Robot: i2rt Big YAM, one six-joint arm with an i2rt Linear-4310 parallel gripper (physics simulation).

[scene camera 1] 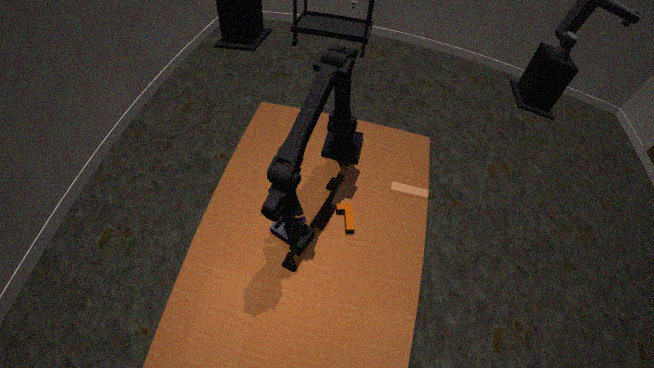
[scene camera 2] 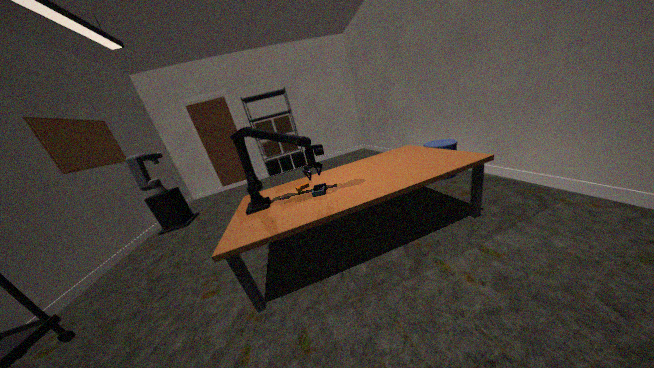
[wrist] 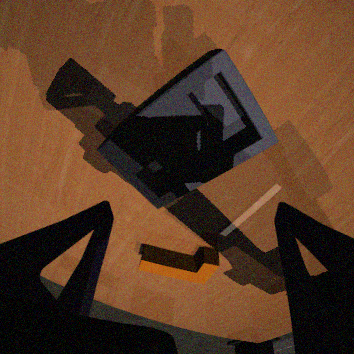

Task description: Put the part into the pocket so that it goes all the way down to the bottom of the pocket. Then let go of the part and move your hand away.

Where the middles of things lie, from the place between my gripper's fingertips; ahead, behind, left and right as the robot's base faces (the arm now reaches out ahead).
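The blue-grey pocket block [scene camera 1: 298,238] is there for me to see, and it sits 100 mm below my hand and 10 mm ahead of it.
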